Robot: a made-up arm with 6 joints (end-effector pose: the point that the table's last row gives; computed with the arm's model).
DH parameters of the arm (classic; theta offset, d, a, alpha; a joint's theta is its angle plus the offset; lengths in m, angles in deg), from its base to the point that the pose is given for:
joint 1: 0 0.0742 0 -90
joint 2: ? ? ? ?
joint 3: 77.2 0 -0.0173 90
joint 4: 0 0.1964 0 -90
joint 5: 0 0 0.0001 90
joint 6: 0 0.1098 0 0
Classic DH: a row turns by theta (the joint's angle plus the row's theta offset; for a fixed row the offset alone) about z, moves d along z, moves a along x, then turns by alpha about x.
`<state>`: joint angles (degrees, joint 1 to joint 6).
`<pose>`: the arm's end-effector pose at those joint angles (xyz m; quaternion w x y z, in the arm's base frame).
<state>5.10 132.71 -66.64 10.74 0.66 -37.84</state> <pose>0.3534 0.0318 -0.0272 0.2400 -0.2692 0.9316 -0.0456</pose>
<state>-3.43 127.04 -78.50 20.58 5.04 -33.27</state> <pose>0.4029 -0.0207 0.0466 0.3547 -0.0815 0.9307 -0.0359</pose>
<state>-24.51 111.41 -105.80 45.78 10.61 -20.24</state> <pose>0.3939 -0.1636 0.2921 0.6540 0.2764 0.7022 0.0530</pose>
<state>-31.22 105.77 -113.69 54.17 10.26 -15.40</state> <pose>0.3463 -0.1913 0.3769 0.7418 0.3329 0.5744 0.0942</pose>
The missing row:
joint 2: 7.8 0 -0.2498 0
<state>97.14 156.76 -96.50 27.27 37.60 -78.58</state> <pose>-0.0762 0.3608 -0.1162 0.0464 0.9637 -0.2264 -0.1334</pose>
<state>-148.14 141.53 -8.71 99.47 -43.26 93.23</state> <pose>-0.0810 0.0370 -0.0198 0.2015 -0.2593 0.8282 0.4543</pose>
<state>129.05 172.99 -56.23 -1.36 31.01 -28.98</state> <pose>-0.0655 0.0828 -0.1844 0.2847 0.8816 -0.1591 0.3412</pose>
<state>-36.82 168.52 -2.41 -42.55 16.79 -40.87</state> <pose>-0.0433 0.0055 -0.0016 0.3998 0.3463 -0.6591 -0.5346</pose>
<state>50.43 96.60 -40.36 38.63 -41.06 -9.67</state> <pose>0.2222 0.1982 0.1445 0.5699 -0.0762 0.7922 0.2046</pose>
